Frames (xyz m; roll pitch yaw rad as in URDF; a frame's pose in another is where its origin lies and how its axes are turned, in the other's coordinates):
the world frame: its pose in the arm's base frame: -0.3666 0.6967 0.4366 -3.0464 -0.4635 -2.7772
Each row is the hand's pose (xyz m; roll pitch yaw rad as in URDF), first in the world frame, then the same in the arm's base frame.
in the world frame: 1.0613 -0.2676 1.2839 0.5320 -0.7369 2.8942
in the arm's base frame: -1.6384 -0.2041 -0.2094 -2.5334 1.2077 0.6990
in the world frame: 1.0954 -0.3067 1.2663 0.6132 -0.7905 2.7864
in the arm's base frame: -1.6448 -0.2464 -0.1752 -2.2868 1.2486 0.9536
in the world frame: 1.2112 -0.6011 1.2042 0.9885 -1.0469 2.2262
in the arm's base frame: -1.6017 -0.5373 -0.0431 -1.0455 1.2257 2.3280
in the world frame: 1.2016 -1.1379 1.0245 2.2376 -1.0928 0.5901
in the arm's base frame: -1.3133 -0.9810 0.1583 -0.4745 0.6965 -3.0012
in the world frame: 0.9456 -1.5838 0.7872 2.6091 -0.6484 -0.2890
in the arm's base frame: -0.8328 -1.2486 0.2931 -0.5792 0.1778 -2.4850
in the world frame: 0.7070 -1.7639 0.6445 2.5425 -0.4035 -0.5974
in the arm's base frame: -0.5078 -1.3020 0.3288 -0.7814 -0.0343 -2.1917
